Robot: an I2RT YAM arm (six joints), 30 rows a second.
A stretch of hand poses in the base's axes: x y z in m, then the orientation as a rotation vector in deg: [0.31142 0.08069 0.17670 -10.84 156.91 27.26]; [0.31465 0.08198 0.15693 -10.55 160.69 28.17]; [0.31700 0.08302 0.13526 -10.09 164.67 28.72]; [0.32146 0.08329 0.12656 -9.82 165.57 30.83]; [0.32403 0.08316 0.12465 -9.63 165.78 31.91]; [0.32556 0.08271 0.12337 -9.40 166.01 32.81]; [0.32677 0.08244 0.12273 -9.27 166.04 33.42]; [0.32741 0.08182 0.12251 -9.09 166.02 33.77]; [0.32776 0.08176 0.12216 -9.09 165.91 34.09]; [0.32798 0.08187 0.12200 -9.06 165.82 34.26]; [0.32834 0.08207 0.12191 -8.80 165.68 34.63]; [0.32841 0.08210 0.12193 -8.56 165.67 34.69]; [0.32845 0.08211 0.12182 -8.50 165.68 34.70]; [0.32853 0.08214 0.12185 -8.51 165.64 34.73]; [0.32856 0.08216 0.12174 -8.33 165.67 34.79]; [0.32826 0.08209 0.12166 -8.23 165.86 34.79]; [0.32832 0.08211 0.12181 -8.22 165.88 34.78]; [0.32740 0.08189 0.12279 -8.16 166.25 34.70]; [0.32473 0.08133 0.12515 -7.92 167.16 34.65]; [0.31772 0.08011 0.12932 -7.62 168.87 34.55]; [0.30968 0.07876 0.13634 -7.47 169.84 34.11]
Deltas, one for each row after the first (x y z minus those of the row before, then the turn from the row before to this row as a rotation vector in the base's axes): [0.00323 0.00129 -0.01977 -0.02 3.86 0.32]; [0.00235 0.00104 -0.02167 -0.28 3.99 0.19]; [0.00446 0.00027 -0.00870 1.24 1.31 0.14]; [0.00257 -0.00013 -0.00191 0.68 0.44 0.01]; [0.00153 -0.00045 -0.00128 0.56 0.43 -0.03]; [0.00121 -0.00027 -0.00064 0.40 0.17 -0.02]; [0.00064 -0.00062 -0.00022 0.24 0.07 -0.09]; [0.00035 -0.00006 -0.00035 0.23 -0.04 0.02]; [0.00022 0.00011 -0.00016 0.13 -0.05 -0.02]; [0.00036 0.00020 -0.00009 0.28 -0.03 -0.16]; [0.00007 0.00003 0.00002 0.06 0.03 -0.16]; [0.00004 0.00001 -0.00011 0.01 0.02 -0.04]; [0.00008 0.00003 0.00003 0.03 -0.03 0.00]; [0.00003 0.00002 -0.00011 0.04 0.06 -0.11]; [-0.00030 -0.00007 -0.00008 -0.03 0.19 -0.04]; [0.00006 0.00002 0.00015 -0.01 0.02 0.00]; [-0.00092 -0.00022 0.00098 -0.11 0.34 0.01]; [-0.00267 -0.00056 0.00236 -0.18 0.88 -0.02]; [-0.00701 -0.00122 0.00417 -0.35 1.65 0.06]; [-0.00804 -0.00135 0.00702 -0.44 0.85 0.02]
